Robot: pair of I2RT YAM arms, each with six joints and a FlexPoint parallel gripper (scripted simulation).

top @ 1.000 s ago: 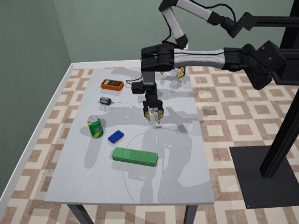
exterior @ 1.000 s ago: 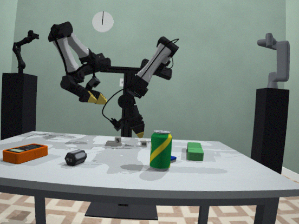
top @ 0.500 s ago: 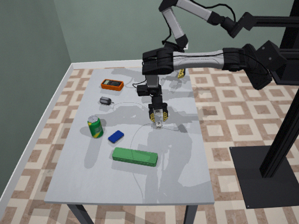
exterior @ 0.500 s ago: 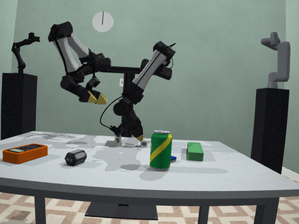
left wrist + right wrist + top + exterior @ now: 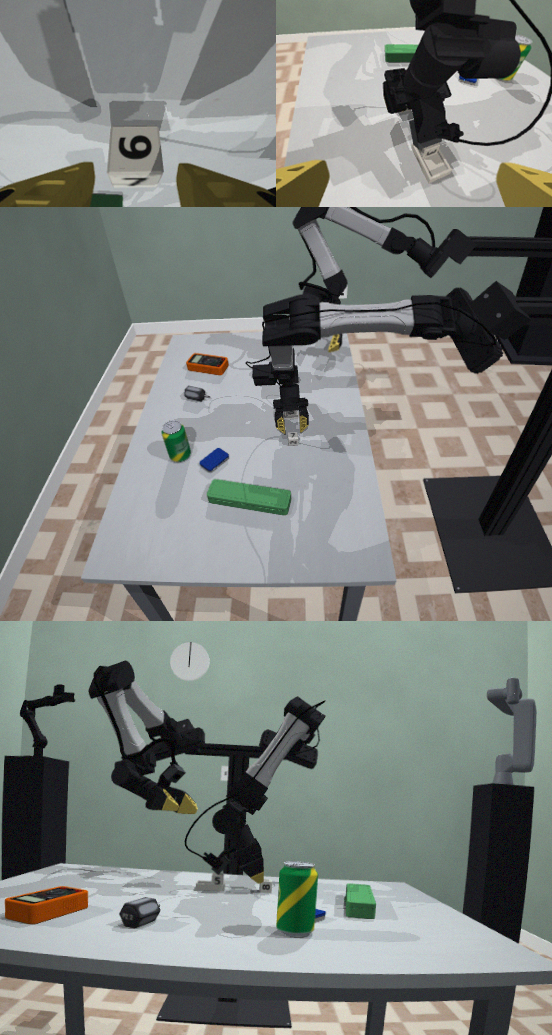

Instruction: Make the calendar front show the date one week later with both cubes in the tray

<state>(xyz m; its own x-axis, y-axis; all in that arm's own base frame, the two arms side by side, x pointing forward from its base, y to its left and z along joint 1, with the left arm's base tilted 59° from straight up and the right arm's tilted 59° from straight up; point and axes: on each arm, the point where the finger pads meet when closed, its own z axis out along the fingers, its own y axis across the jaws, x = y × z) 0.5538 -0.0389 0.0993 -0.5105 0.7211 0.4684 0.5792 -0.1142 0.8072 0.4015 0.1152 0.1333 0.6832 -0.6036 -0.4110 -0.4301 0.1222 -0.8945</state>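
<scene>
Right now my left hand is 10 mm short of the pale calendar tray, 120 mm to the left of it and 30 mm above it. Round my left hand: orange multimeter: 350 mm ahead, 360 mm to the right, 20 mm below; blue block: 220 mm ahead, 110 mm to the left, 30 mm below; dark grey object: 340 mm ahead, 170 mm to the right, 20 mm below.
</scene>
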